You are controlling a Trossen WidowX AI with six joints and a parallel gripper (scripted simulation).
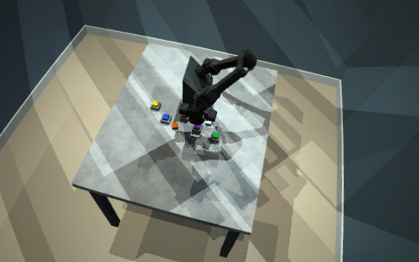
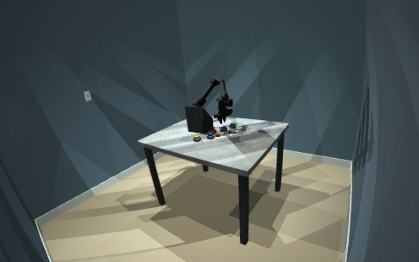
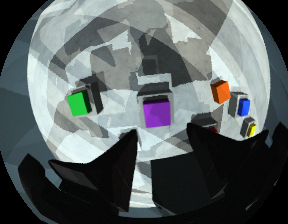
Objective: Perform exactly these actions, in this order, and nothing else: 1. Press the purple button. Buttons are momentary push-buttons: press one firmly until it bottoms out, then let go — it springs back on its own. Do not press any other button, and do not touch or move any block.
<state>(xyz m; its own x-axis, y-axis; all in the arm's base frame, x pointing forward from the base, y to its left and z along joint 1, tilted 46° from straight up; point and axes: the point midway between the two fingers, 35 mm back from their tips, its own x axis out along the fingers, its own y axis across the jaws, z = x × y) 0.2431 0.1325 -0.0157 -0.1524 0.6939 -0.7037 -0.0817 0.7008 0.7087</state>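
Now: the purple button 4 cm below my gripper tip. From my gripper tip the other things lie so: green button 2 cm ahead, 11 cm to the left, 4 cm below; then blue button 1 cm ahead, 18 cm to the right, 4 cm below; then red button 5 cm behind, 9 cm to the right, 4 cm below.
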